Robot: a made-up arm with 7 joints. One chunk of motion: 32 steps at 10 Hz.
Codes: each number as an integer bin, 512 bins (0 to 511) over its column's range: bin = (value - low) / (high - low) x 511, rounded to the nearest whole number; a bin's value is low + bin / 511 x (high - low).
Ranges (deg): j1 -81..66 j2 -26..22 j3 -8..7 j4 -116..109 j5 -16..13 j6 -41..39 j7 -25..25
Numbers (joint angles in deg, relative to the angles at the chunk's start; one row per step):
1: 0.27 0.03 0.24 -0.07 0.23 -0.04 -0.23
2: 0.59 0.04 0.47 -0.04 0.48 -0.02 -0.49
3: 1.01 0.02 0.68 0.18 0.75 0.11 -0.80
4: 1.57 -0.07 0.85 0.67 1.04 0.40 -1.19
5: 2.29 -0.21 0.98 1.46 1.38 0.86 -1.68
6: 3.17 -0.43 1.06 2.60 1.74 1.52 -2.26
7: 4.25 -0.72 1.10 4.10 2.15 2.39 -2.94
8: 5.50 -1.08 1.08 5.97 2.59 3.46 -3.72
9: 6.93 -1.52 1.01 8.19 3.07 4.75 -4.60
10: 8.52 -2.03 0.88 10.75 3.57 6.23 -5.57
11: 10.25 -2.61 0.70 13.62 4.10 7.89 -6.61
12: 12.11 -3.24 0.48 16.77 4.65 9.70 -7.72
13: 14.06 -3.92 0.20 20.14 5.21 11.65 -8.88
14: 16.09 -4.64 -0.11 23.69 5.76 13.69 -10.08
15: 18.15 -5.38 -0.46 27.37 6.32 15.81 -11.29
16: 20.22 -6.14 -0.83 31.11 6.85 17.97 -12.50
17: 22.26 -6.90 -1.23 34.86 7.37 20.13 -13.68
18: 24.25 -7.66 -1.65 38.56 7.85 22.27 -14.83
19: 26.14 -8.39 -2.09 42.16 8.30 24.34 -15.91
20: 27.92 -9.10 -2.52 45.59 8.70 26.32 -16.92
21: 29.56 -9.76 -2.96 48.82 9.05 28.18 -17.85
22: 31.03 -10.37 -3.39 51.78 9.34 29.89 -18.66
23: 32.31 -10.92 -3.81 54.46 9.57 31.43 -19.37
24: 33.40 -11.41 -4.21 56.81 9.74 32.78 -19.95
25: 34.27 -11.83 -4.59 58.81 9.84 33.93 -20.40
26: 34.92 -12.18 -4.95 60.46 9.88 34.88 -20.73
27: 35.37 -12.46 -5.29 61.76 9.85 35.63 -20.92
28: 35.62 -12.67 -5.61 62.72 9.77 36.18 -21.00
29: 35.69 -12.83 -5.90 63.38 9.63 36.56 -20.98
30: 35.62 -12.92 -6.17 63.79 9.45 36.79 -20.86
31: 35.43 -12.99 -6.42 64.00 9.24 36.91 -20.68
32: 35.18 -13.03 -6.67 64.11 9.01 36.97 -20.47
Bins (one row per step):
1: 283 277 281 263 286 262 253
2: 284 277 289 263 290 262 250
3: 285 277 296 264 295 263 247
4: 287 276 301 265 300 264 243
5: 290 275 306 267 306 267 238
6: 293 272 309 269 313 272 232
7: 296 269 310 273 320 277 225
8: 301 265 309 277 328 284 217
9: 306 261 307 282 336 292 208
10: 311 255 303 288 345 302 199
11: 317 249 296 294 354 312 188
12: 324 242 289 302 364 324 177
13: 330 235 279 309 374 336 165
14: 338 227 269 317 383 349 152
15: 345 220 257 326 393 363 140
16: 352 211 244 334 403 377 128
17: 359 203 231 343 412 390 116
18: 366 195 216 351 420 404 104
19: 372 187 201 359 428 417 93
20: 379 180 187 367 435 430 83
21: 384 173 172 374 441 442 73
22: 389 166 157 381 447 453 65
23: 394 161 143 387 451 463 58
24: 398 155 129 392 454 471 52
25: 401 151 116 397 455 479 47
26: 403 147 104 401 456 485 44
27: 405 144 92 404 455 489 42
28: 405 142 81 406 454 493 41
29: 406 140 72 407 452 495 41
30: 405 139 62 408 448 497 42
31: 405 139 54 409 445 498 44
32: 404 138 45 409 441 498 46

